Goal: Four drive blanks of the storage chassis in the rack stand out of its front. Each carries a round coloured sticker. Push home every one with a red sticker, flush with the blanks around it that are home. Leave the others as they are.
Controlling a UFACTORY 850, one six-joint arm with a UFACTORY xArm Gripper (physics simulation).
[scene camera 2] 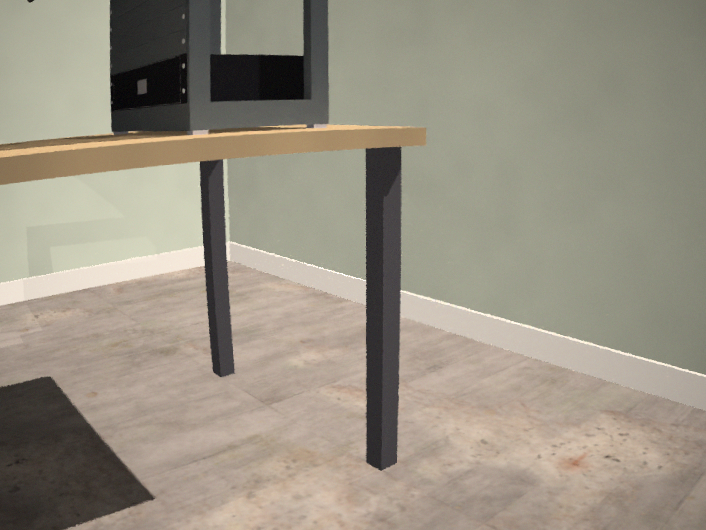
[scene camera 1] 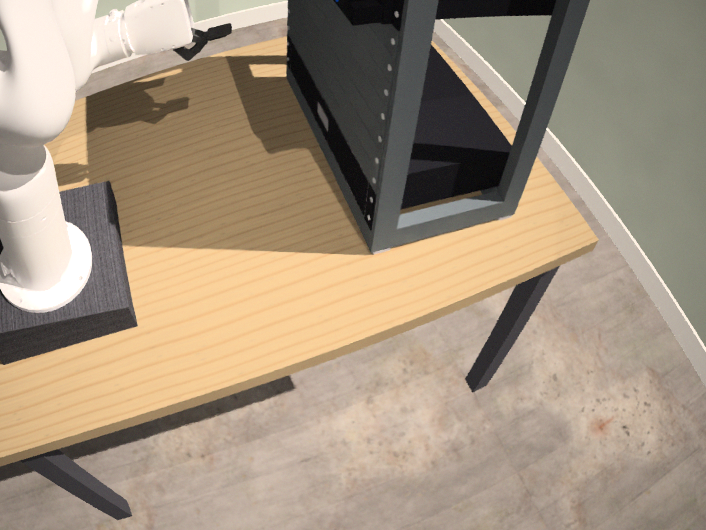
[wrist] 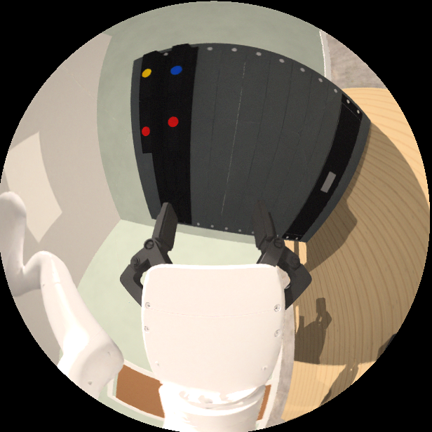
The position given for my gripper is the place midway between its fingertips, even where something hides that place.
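Wrist view: my gripper [wrist: 213,208] together with a rack [wrist: 298,140]. Scene camera 1: the rack [scene camera 1: 398,127]. Scene camera 2: the rack [scene camera 2: 167,73] again.
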